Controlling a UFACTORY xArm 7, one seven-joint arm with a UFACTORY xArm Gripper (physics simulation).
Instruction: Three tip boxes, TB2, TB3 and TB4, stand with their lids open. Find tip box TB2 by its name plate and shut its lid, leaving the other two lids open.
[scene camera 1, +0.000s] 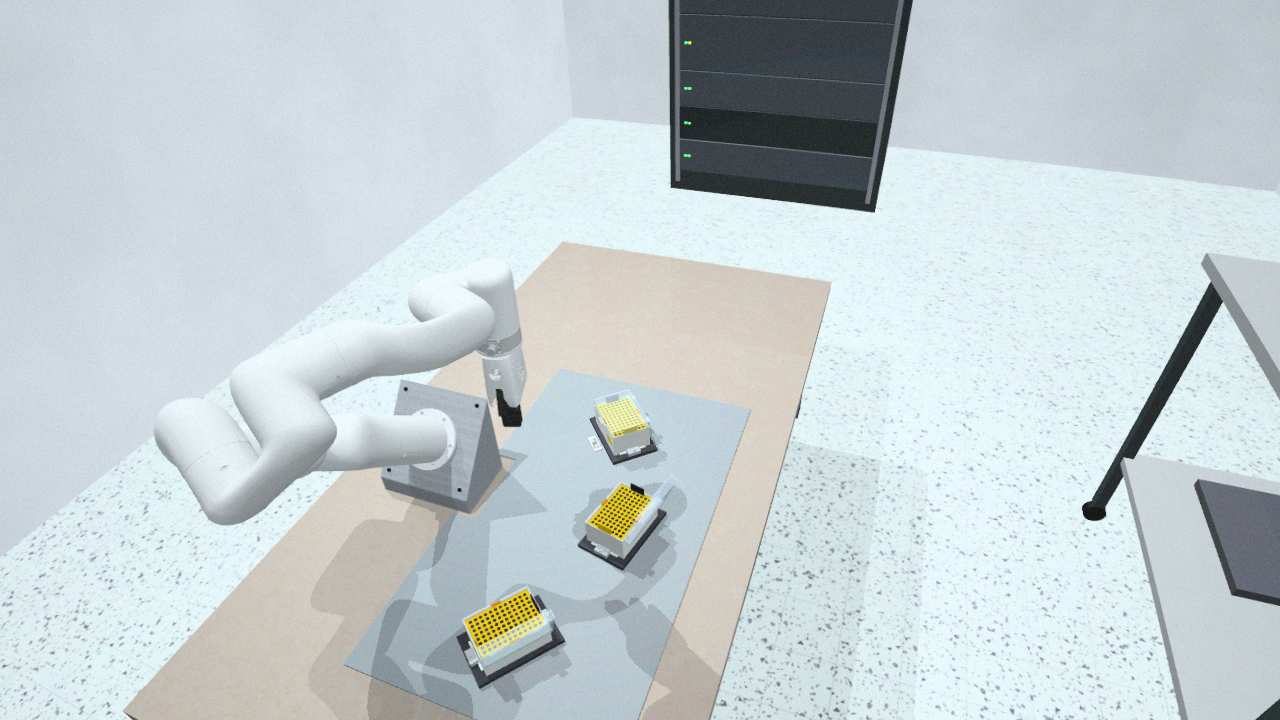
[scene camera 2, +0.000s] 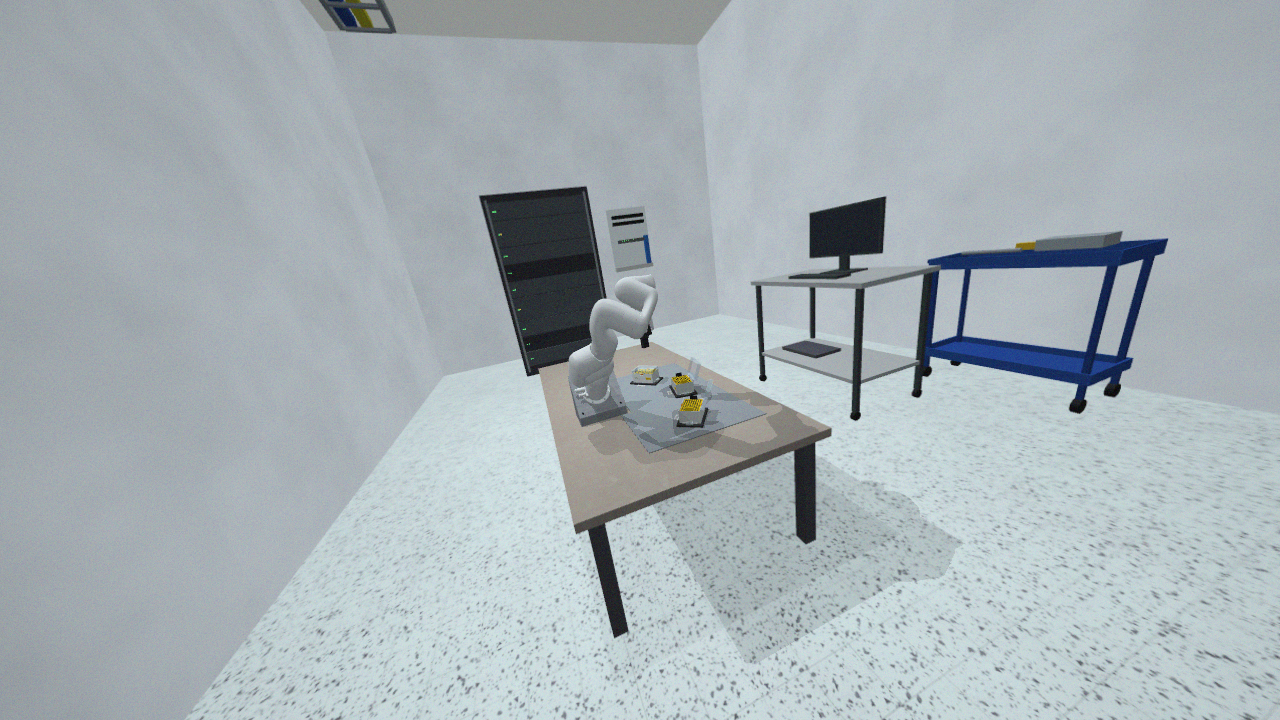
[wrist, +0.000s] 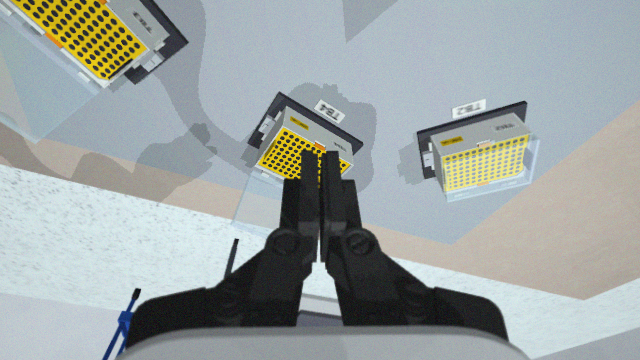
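Seen in the pictures: gripper, fingertip midpoint: (scene camera 1: 513, 424) (scene camera 2: 645, 347) (wrist: 318, 173); arm's base, link origin: (scene camera 1: 430, 439) (scene camera 2: 595, 391).
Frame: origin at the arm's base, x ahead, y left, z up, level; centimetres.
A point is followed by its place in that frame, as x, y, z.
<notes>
Tip box TB2 (scene camera 1: 622, 424) {34.1, 20.8, -3.6} (scene camera 2: 645, 375) {30.5, 20.2, -4.9} (wrist: 480, 155) {29.8, 21.2, -3.6} is at the back of the grey mat; its clear lid lies down over the yellow rack, looking shut. Its name plate (scene camera 1: 594, 443) {27.0, 20.3, -11.1} (wrist: 469, 108) {27.0, 20.4, -11.1} reads TB2. Tip box TB4 (scene camera 1: 622, 517) {42.9, -1.1, -5.6} (scene camera 2: 682, 384) {39.8, -5.0, -4.7} (wrist: 290, 150) {40.6, -2.4, -5.7} is in the middle, its clear lid (scene camera 1: 663, 492) {50.8, 0.3, 3.0} (wrist: 260, 200) {48.4, -4.2, -1.9} standing open. Tip box TB3 (scene camera 1: 508, 632) (scene camera 2: 691, 410) {30.4, -33.4, -5.0} (wrist: 85, 35) {34.5, -27.4, -5.6} is nearest scene camera 1, its lid (wrist: 45, 95) {40.7, -29.9, -1.6} open. My gripper (scene camera 1: 511, 419) {24.9, -4.5, 16.0} (scene camera 2: 644, 342) {24.9, -4.5, 16.0} (wrist: 318, 173) {24.9, -4.5, 16.0} is shut and empty, raised above the mat's robot side, apart from the boxes.
The grey mat (scene camera 1: 698, 429) {47.6, 32.5, -11.3} lies on the brown table (scene camera 1: 698, 295) {30.4, 87.8, -11.6} (scene camera 2: 617, 474) {-4.8, -48.1, -11.6}. The robot's wedge base (scene camera 1: 483, 470) {11.0, 0.9, -6.2} (scene camera 2: 597, 412) {-2.0, -6.5, -7.3} stands beside the mat. A black server rack (scene camera 1: 778, 89) stands beyond the table. A grey workstation table (scene camera 2: 850, 275) and blue cart (scene camera 2: 1029, 360) stand off to the side.
</notes>
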